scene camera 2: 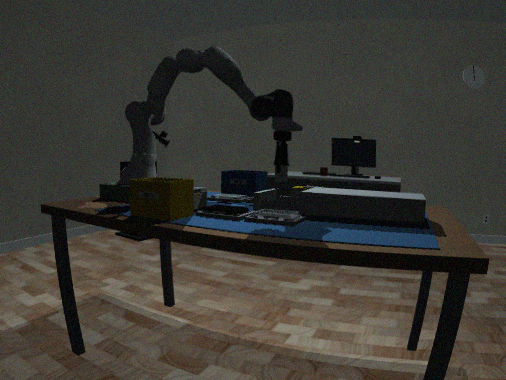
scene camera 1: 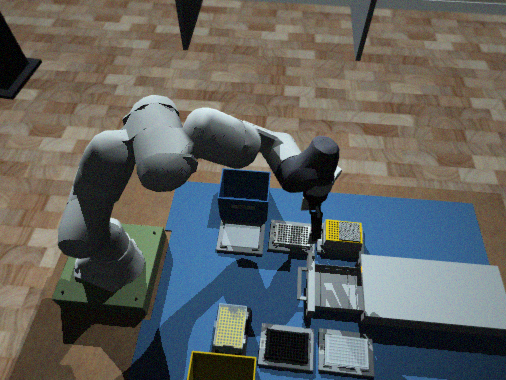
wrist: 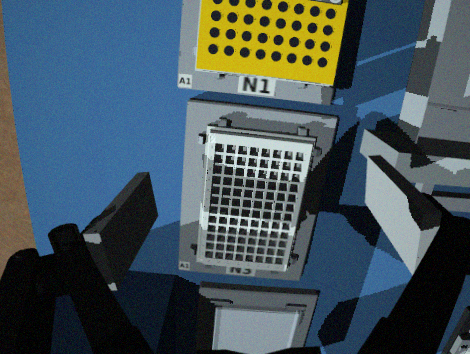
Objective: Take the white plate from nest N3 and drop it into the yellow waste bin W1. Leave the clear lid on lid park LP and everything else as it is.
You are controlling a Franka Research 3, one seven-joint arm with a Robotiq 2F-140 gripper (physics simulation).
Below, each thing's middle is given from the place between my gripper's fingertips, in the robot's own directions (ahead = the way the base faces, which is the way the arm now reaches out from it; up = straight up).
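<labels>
Yellow rack [wrist: 298, 48]: hand 40 mm above it, 10 mm to the right of it, 120 mm short of it.
</labels>
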